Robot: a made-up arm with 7 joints. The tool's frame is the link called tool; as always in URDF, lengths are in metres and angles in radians. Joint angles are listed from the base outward. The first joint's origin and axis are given. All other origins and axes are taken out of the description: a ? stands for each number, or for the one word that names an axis. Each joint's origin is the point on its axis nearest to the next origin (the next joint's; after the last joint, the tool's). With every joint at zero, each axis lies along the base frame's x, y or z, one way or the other. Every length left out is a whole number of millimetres.
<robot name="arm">
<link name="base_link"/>
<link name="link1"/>
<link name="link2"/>
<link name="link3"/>
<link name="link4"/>
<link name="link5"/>
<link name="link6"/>
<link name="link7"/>
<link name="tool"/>
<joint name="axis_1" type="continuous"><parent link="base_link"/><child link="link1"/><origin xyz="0.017 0.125 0.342"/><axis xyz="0 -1 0"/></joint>
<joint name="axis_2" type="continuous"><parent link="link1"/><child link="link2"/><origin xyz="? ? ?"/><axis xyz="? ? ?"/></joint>
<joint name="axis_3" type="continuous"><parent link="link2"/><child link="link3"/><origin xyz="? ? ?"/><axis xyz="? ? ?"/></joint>
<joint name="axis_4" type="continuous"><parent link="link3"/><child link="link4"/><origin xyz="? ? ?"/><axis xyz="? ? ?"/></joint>
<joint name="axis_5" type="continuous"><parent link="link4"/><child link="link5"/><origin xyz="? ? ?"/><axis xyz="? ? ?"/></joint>
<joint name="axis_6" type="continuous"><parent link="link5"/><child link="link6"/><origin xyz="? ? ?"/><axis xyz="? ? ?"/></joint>
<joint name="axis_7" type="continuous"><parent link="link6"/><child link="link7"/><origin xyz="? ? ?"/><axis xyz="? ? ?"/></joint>
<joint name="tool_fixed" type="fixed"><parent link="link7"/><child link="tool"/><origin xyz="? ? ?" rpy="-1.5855 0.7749 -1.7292"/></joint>
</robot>
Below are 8 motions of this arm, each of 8 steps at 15 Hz.
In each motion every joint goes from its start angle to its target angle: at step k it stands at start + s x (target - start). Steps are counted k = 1, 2, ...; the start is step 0. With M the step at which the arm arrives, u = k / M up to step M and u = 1 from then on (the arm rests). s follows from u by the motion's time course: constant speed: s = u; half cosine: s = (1 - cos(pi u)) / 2; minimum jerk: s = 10 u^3 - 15 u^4 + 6 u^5.
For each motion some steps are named. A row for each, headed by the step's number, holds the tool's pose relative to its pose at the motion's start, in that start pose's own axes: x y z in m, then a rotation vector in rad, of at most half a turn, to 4 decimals.
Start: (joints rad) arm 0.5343 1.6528 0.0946 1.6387 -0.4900 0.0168 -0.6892
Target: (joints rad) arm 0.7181 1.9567 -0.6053 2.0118 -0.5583 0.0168 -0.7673
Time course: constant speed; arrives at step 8
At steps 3, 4, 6, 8:
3: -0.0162 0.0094 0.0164 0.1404 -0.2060 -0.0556
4: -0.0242 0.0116 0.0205 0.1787 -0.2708 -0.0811
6: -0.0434 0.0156 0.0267 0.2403 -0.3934 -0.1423
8: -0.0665 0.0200 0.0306 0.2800 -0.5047 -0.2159

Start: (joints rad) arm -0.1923 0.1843 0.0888 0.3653 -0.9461 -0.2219 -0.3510
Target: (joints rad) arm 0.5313 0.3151 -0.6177 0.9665 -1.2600 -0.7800 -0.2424
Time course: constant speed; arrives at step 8
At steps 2, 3, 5, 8:
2: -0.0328 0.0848 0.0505 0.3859 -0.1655 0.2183
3: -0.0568 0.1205 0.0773 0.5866 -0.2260 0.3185
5: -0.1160 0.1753 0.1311 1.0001 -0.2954 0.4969
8: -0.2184 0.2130 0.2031 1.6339 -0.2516 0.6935

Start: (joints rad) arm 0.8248 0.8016 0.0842 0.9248 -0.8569 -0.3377 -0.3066
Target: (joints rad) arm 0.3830 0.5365 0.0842 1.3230 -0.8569 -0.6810 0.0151
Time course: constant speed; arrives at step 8
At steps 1, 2, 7, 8:
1: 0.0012 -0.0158 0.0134 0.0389 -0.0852 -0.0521
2: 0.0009 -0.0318 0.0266 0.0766 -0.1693 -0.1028
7: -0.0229 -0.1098 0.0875 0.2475 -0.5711 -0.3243
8: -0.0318 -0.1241 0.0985 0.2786 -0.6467 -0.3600

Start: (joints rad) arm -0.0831 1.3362 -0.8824 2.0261 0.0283 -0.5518 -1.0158
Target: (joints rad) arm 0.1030 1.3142 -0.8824 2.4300 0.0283 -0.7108 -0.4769
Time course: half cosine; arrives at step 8
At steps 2, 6, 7, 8:
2: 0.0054 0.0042 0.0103 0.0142 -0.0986 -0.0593
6: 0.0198 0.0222 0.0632 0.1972 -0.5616 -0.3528
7: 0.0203 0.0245 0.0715 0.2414 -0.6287 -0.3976
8: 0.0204 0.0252 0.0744 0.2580 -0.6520 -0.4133

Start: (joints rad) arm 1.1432 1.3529 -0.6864 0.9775 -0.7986 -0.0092 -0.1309
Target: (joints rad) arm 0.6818 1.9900 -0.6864 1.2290 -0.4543 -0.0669 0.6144
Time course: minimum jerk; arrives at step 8
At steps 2, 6, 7, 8:
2: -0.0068 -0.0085 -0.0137 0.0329 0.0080 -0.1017
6: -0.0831 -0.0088 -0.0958 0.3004 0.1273 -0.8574
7: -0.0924 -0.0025 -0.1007 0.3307 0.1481 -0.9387
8: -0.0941 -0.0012 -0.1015 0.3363 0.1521 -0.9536

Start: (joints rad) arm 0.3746 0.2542 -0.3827 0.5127 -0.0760 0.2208 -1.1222
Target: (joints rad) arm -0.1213 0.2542 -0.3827 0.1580 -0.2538 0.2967 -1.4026
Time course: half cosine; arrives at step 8
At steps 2, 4, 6, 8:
2: -0.0007 -0.0187 -0.0357 0.0781 0.1049 0.0055
4: -0.0168 -0.0565 -0.1248 0.2922 0.3353 0.0135
6: -0.0525 -0.0814 -0.2140 0.5380 0.5295 0.0094
8: -0.0726 -0.0873 -0.2497 0.6479 0.5982 0.0027

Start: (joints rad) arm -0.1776 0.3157 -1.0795 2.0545 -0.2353 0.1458 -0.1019
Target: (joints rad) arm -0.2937 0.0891 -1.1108 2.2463 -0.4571 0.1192 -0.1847
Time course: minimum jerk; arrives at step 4
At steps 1, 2, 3, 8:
1: 0.0035 -0.0010 0.0055 0.0196 -0.0259 0.0260
2: 0.0145 -0.0044 0.0265 0.0882 -0.1220 0.1379
3: 0.0218 -0.0069 0.0472 0.1461 -0.2118 0.2680
8: 0.0232 -0.0075 0.0525 0.1593 -0.2339 0.3047

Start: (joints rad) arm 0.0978 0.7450 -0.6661 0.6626 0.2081 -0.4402 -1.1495
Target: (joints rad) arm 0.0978 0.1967 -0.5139 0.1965 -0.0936 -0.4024 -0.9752
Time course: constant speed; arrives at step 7
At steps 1, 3, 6, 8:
1: -0.0007 -0.0259 0.0018 -0.0064 0.0321 -0.0548
3: -0.0074 -0.0790 0.0100 -0.0202 0.0946 -0.1817
6: -0.0313 -0.1585 0.0347 -0.0411 0.1764 -0.4151
8: -0.0431 -0.1839 0.0463 -0.0474 0.1983 -0.5040

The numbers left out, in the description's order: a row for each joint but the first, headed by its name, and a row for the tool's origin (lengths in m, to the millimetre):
axis_2: xyz 0.036 0 -0.004, axis 1 0 0
axis_3: xyz 0 0.016 -0.281, axis 0 0 1
axis_4: xyz -0.011 -0.023 0, axis 0 -1 0
axis_5: xyz 0.023 0 -0.183, axis 0 0 1
axis_6: xyz 0.014 0.004 0, axis 0 1 0
axis_7: xyz -0.019 0 0.002, axis -1 0 0
tool: xyz 0 -0.003 0.01

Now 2 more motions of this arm.
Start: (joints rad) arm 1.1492 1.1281 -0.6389 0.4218 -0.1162 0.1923 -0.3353
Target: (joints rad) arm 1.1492 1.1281 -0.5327 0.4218 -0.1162 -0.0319 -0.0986
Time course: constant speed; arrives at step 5
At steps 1, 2, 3, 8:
1: -0.0002 0.0022 -0.0004 0.0066 -0.0522 -0.0368
2: -0.0004 0.0043 -0.0008 0.0156 -0.1040 -0.0723
3: -0.0006 0.0065 -0.0013 0.0270 -0.1554 -0.1065
8: -0.0009 0.0109 -0.0023 0.0568 -0.2564 -0.1711

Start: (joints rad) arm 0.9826 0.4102 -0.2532 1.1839 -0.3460 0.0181 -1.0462
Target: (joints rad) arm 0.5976 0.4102 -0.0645 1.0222 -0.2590 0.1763 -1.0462
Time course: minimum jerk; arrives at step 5
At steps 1, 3, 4, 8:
1: -0.0047 -0.0035 -0.0068 0.0006 0.0369 -0.0137
3: -0.0668 -0.0341 -0.0767 0.0252 0.4369 -0.1550
4: -0.0984 -0.0420 -0.1031 0.0451 0.6039 -0.2093
8: -0.1058 -0.0433 -0.1087 0.0504 0.6412 -0.2210

